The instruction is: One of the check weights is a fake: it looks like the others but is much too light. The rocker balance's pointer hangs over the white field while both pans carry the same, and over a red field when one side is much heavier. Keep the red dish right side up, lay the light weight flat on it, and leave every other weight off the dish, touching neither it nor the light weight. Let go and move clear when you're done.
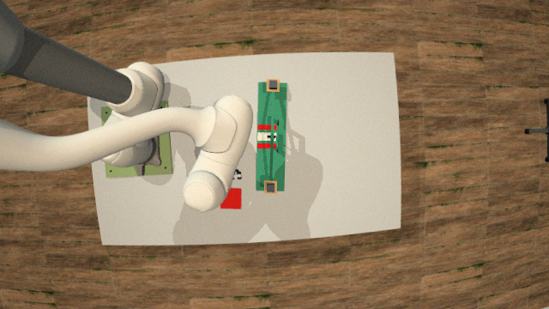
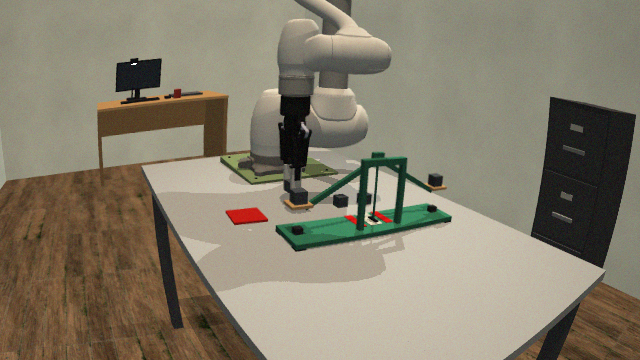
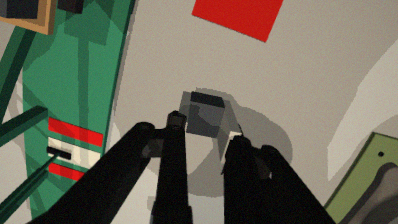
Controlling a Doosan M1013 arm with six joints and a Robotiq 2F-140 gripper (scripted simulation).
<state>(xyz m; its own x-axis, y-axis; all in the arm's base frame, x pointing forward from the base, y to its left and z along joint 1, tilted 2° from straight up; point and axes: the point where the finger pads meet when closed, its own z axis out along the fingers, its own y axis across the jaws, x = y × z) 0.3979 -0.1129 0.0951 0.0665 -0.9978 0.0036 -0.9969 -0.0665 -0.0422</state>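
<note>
Right now my hand is 1 cm past the red dish, 13 cm to the left of it and 9 cm above it. Round my hand: green rocker balance (17 cm ahead, 14 cm to the left).
</note>
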